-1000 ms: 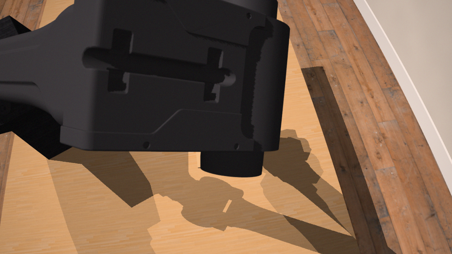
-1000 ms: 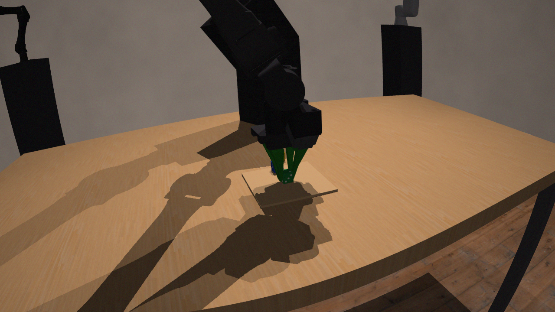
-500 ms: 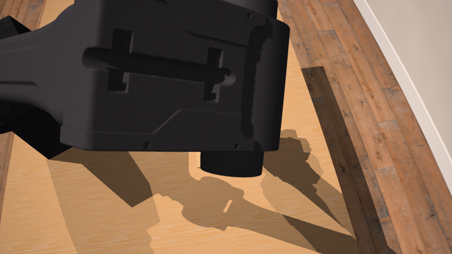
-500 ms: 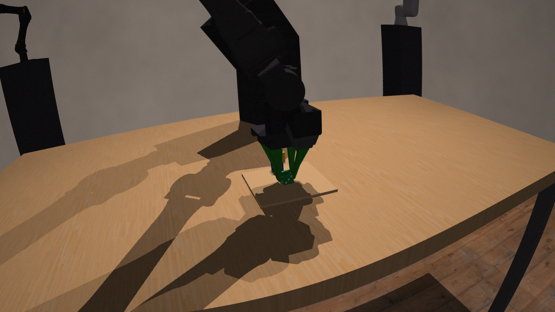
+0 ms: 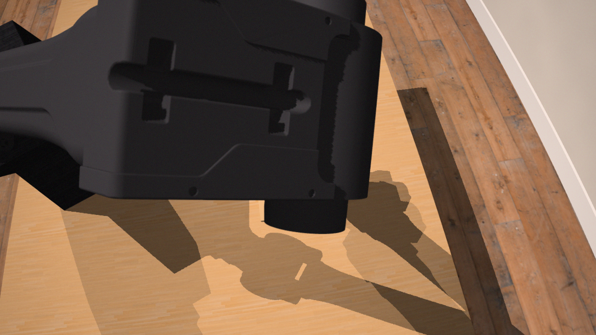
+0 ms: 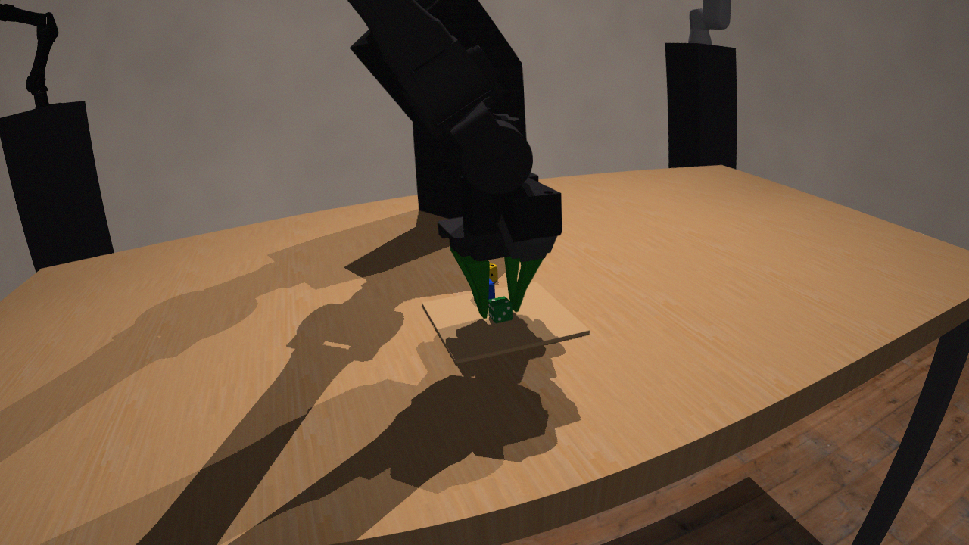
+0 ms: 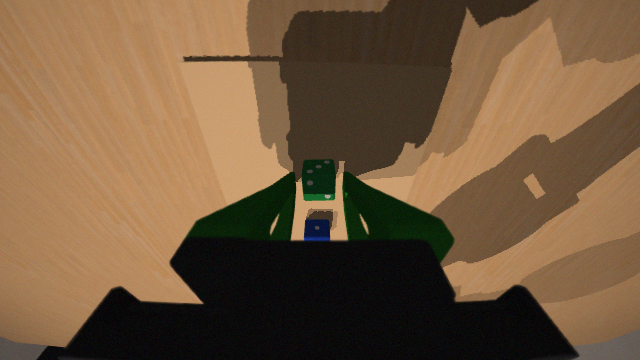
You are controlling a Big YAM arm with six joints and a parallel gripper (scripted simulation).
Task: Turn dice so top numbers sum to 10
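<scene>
The green die is right at my hand. The rest, counted from my hand: blue die 50 mm behind; tan mat 10 mm below; yellow die 110 mm behind, 20 mm to the left, 10 mm below.
</scene>
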